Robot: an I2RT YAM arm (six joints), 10 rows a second.
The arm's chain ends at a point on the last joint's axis. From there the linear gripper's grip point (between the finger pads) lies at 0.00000 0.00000 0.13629 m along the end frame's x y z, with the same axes.
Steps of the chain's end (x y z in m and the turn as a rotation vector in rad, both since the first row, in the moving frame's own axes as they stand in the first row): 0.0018 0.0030 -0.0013 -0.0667 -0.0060 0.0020; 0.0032 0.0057 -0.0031 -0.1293 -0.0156 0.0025; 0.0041 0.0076 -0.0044 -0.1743 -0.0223 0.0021; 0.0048 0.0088 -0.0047 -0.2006 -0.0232 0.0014; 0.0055 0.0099 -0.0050 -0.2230 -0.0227 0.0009
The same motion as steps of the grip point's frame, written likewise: 0.0010 0.0121 -0.0016 -0.0667 -0.0060 0.0020; 0.0011 0.0233 -0.0043 -0.1293 -0.0156 0.0025; 0.0011 0.0312 -0.0065 -0.1743 -0.0223 0.0021; 0.0016 0.0360 -0.0075 -0.2006 -0.0232 0.0014; 0.0024 0.0400 -0.0084 -0.2230 -0.0227 0.0009
